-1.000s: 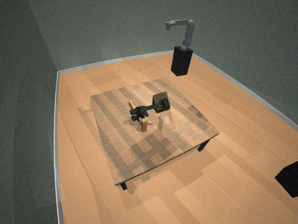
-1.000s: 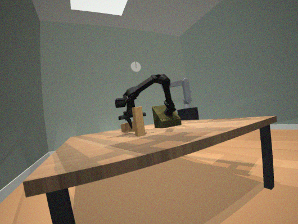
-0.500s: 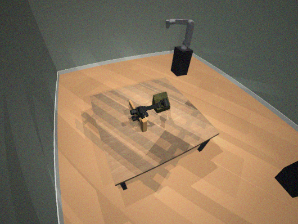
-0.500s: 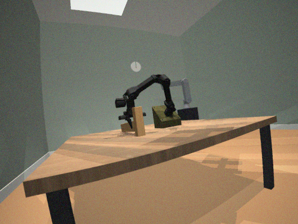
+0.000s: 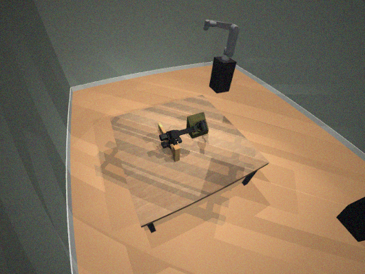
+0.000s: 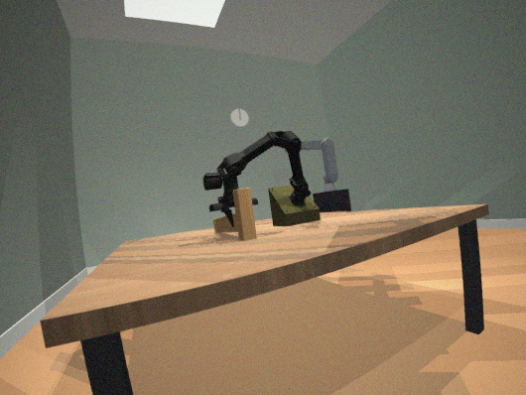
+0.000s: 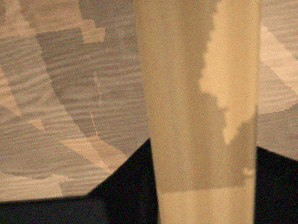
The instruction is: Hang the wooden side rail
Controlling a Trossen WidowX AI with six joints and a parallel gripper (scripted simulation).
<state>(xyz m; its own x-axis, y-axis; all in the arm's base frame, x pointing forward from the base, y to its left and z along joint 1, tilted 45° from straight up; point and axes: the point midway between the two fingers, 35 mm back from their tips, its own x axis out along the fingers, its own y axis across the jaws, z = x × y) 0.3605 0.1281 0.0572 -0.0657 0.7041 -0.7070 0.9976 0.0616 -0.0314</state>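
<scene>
Now: gripper tip 10 cm to the right of the headboard post and 4 cm below it.
</scene>
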